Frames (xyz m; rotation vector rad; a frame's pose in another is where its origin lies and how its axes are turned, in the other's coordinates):
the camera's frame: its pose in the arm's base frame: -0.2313 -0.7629 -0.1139 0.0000 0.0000 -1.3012
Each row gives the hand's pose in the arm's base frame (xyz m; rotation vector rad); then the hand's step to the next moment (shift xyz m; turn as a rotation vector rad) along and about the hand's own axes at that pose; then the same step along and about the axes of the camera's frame.
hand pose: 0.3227 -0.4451 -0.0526 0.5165 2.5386 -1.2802
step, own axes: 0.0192 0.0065 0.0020 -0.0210 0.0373 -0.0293
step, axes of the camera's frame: -0.0094 -0.0125 -0.0131 -0.0299 0.0423 -0.0020
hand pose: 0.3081 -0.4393 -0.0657 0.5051 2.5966 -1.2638
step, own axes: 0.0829 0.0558 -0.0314 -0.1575 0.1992 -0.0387
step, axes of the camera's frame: -0.0865 -0.0337 -0.0485 -0.0485 0.2431 -0.0675
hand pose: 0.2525 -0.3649 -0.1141 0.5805 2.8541 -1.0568
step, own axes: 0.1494 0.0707 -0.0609 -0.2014 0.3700 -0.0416
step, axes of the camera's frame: -0.1612 -0.0675 -0.0222 -0.1238 0.3702 -0.1638
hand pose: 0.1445 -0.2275 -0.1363 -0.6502 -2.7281 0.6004
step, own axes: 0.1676 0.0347 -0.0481 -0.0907 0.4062 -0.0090
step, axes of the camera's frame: -0.1506 -0.0776 0.0539 -0.2179 0.2991 -0.1906
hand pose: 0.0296 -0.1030 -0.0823 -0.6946 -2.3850 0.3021
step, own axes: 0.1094 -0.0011 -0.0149 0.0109 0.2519 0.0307
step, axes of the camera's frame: -0.0746 -0.0455 0.0676 -0.1871 0.1300 -0.1123
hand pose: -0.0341 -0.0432 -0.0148 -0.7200 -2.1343 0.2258
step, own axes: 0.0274 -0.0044 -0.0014 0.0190 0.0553 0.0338
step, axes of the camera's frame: -0.0151 -0.0100 0.0211 -0.0602 0.0039 -0.0303
